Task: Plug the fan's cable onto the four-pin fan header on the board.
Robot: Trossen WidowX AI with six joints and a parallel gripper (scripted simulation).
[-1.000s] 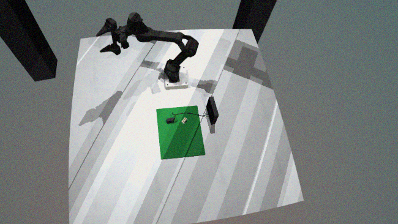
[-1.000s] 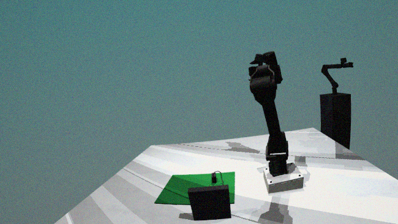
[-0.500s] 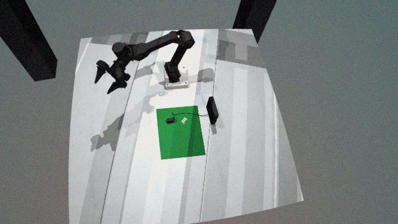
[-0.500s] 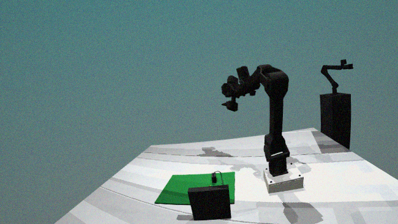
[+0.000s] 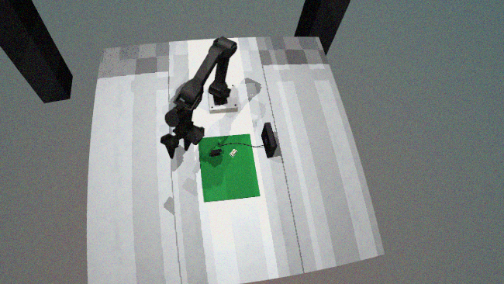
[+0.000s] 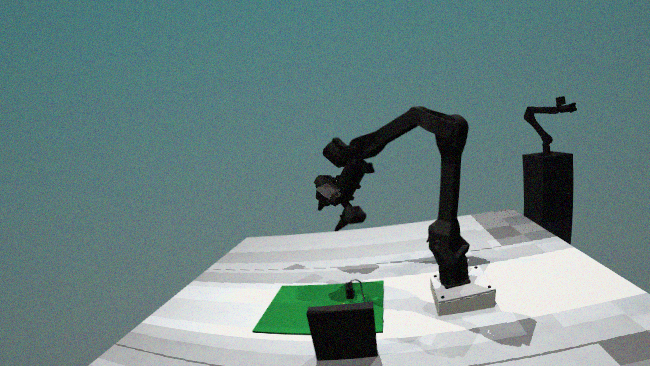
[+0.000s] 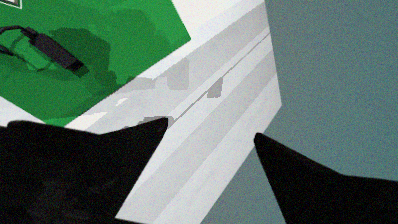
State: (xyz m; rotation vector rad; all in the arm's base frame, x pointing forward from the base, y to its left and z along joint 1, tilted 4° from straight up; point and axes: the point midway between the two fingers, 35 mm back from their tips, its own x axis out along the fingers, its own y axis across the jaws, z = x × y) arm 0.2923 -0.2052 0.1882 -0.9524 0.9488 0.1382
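My gripper tip is 50 mm past the black plug, 160 mm to the right of it and 160 mm above it. Also, from my gripper tip: whitish fan header 50 mm behind, 240 mm to the left, 180 mm below; then green board 10 mm ahead, 200 mm to the left, 190 mm below; then black fan 60 mm behind, 390 mm to the left, 120 mm below.
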